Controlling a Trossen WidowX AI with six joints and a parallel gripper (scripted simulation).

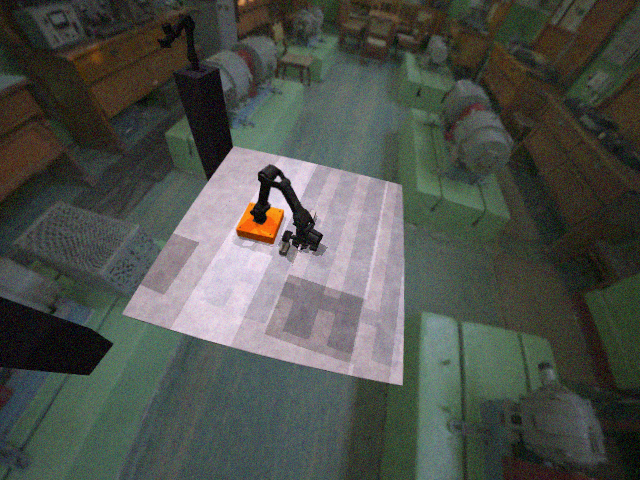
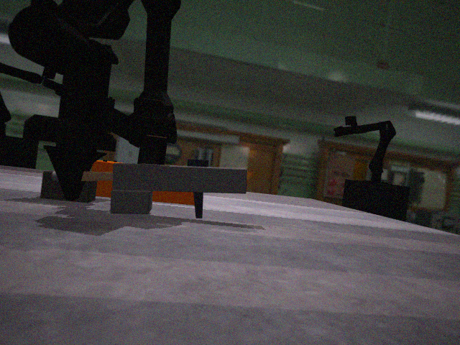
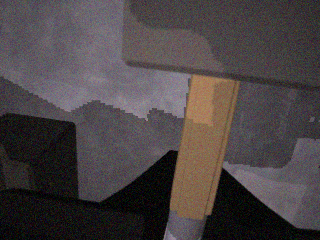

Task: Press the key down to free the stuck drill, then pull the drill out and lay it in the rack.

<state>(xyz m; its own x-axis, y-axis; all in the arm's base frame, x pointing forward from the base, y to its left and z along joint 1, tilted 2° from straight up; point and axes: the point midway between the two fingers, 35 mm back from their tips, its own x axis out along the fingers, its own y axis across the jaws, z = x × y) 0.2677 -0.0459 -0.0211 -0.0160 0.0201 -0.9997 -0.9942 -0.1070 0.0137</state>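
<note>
Right now the tan drill is 40 mm to the left of my gripper tip and 40 mm above it. Round my gripper tip: grey rack: 70 mm behind, 40 mm to the right, 10 mm above; dark key: 160 mm to the left, 40 mm above, 20 mm behind.
</note>
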